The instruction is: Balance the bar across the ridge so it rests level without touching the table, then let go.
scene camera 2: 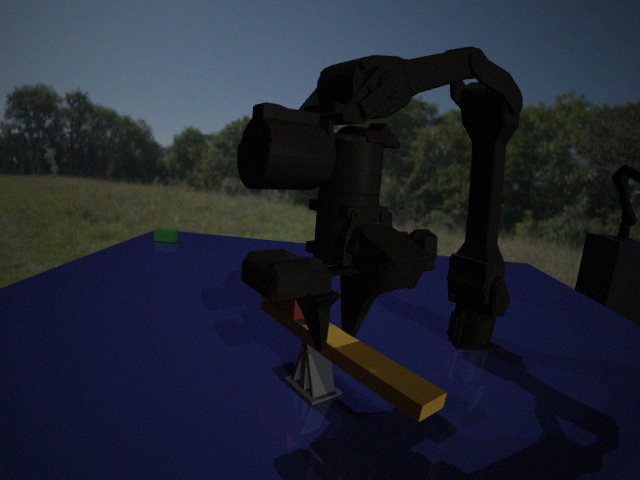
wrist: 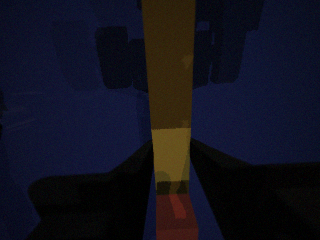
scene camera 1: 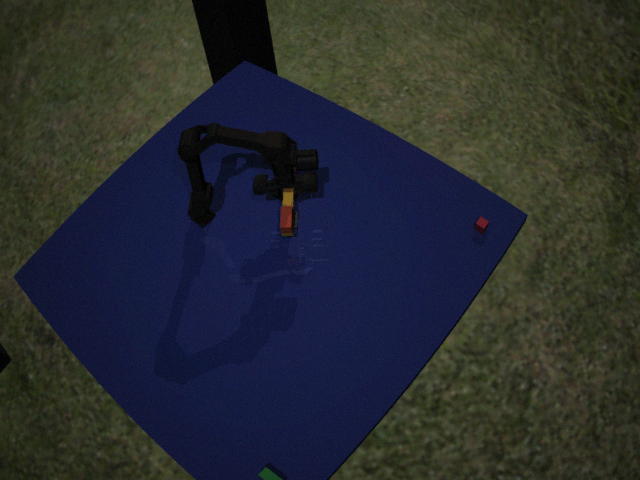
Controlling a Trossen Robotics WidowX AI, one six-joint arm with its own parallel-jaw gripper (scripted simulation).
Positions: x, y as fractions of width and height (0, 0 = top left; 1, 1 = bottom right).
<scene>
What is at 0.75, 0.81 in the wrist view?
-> My gripper.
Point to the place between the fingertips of my gripper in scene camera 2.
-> At 0.52, 0.72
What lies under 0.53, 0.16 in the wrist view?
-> A yellow bar.
</scene>
